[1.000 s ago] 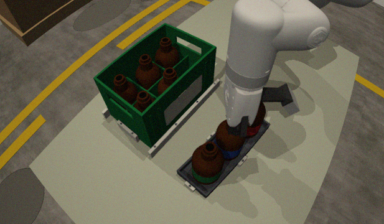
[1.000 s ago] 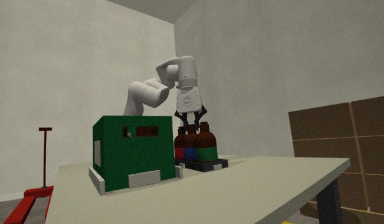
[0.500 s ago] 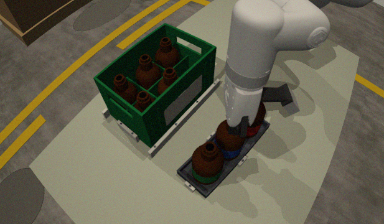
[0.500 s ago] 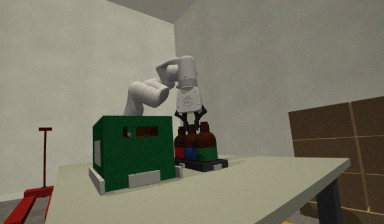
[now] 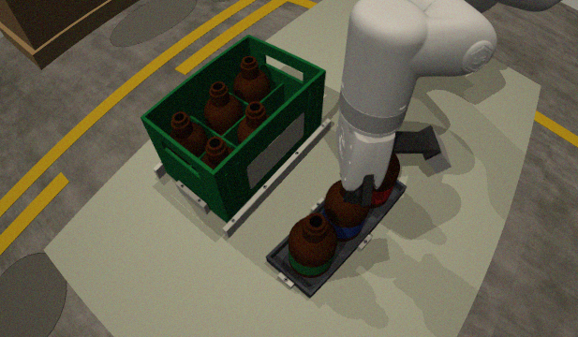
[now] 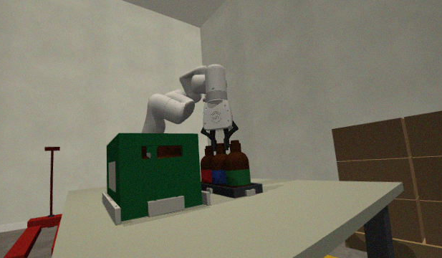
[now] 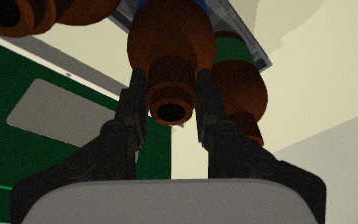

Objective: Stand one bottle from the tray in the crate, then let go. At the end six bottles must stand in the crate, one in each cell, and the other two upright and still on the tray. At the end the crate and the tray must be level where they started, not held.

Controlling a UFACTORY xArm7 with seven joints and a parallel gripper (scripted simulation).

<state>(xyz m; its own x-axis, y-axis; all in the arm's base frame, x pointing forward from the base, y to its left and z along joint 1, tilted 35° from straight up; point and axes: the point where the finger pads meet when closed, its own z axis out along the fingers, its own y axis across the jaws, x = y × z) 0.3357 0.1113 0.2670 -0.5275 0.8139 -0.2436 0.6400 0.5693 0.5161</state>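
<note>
The dark tray is 140 mm below my hand. From my hand the other things lie so: green crate 250 mm to the right, 70 mm below, 10 mm behind.
</note>
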